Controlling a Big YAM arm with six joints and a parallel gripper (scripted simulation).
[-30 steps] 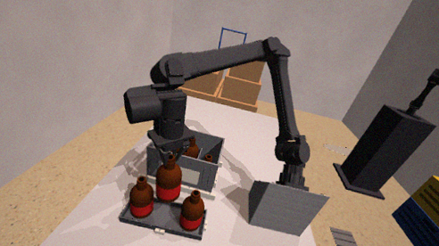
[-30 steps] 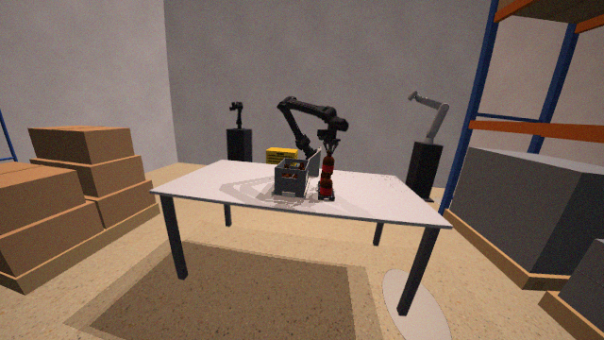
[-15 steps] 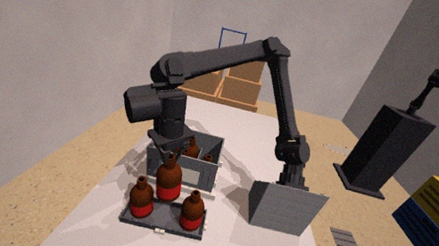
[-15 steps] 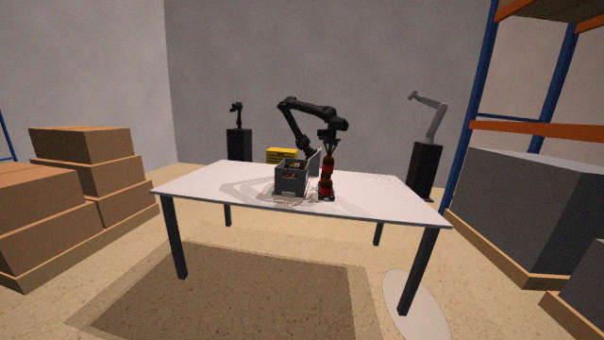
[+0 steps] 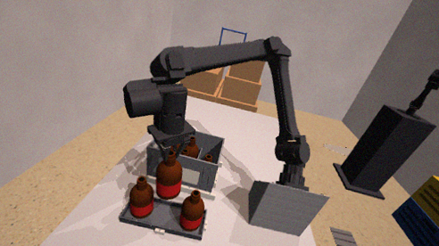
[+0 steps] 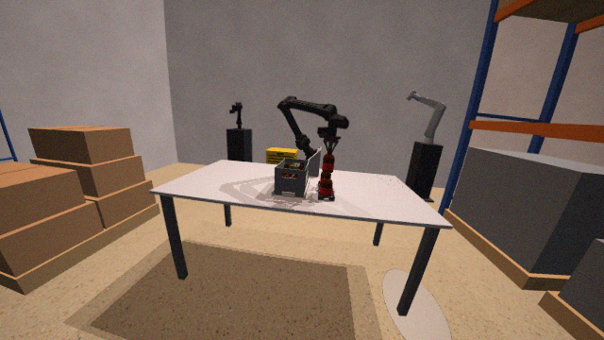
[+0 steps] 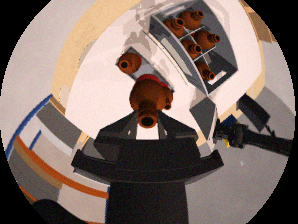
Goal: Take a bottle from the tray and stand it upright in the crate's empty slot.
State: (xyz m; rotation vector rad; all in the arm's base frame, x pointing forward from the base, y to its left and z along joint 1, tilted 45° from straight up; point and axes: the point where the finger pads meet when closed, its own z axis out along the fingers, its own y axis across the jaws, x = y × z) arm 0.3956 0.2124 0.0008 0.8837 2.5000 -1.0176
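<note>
Right now my hand is 60 mm above the brown bottle. From my hand the other things lie so: grey crate (220 mm to the right, 200 mm below, 10 mm ahead); dark tray (270 mm below).
</note>
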